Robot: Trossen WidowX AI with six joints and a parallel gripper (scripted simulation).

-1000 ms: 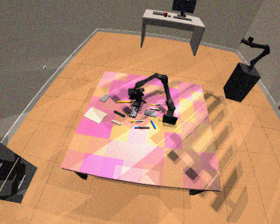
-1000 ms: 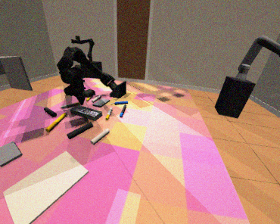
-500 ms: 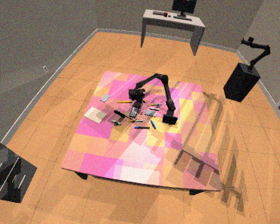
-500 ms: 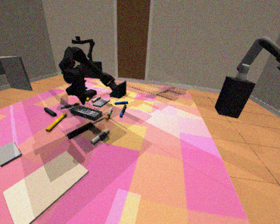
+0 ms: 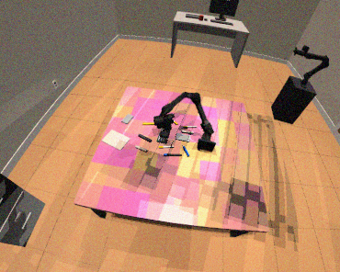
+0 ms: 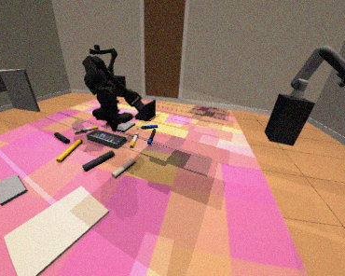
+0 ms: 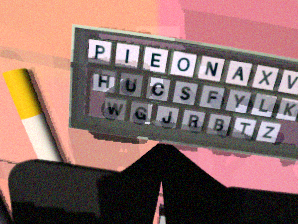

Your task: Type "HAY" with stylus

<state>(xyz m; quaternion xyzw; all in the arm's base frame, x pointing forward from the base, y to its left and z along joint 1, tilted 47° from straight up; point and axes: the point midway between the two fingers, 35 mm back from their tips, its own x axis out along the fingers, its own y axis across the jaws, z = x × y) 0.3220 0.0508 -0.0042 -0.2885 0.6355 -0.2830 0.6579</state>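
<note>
Right now my gripper tip is 17 cm past the blue stylus, 6 cm to the right of it and 3 cm above it. Round my gripper tip: grey block 39 cm ahead, 10 cm to the right, 4 cm below; then yellow marker 16 cm ahead, 11 cm to the right, 3 cm below; then blue-tipped pen 7 cm behind, 16 cm to the left, 3 cm below.
</note>
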